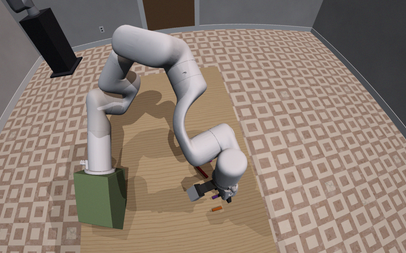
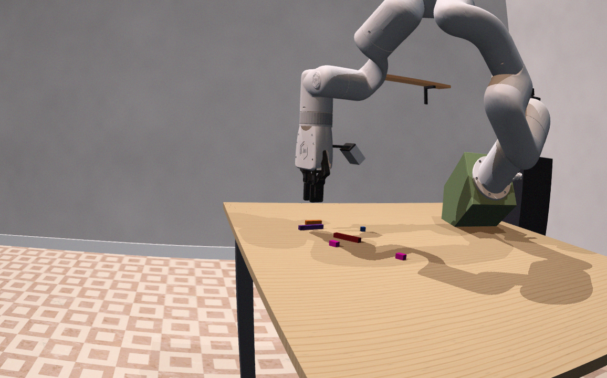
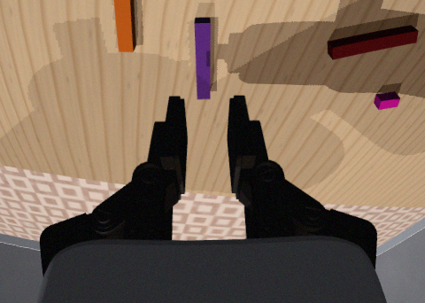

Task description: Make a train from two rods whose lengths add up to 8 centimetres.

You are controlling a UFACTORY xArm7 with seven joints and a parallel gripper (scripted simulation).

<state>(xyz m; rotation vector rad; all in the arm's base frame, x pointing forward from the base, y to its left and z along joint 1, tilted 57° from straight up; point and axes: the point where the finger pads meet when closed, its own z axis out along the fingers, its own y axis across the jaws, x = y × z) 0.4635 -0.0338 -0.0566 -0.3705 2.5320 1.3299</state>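
The purple rod is 8 cm below my hand. The rest, counted from my hand: small blue rod (12 cm behind, 2 cm to the left, 8 cm below); then red rod (6 cm behind, 11 cm to the left, 8 cm below); then orange rod (1 cm behind, 6 cm to the right, 8 cm below).
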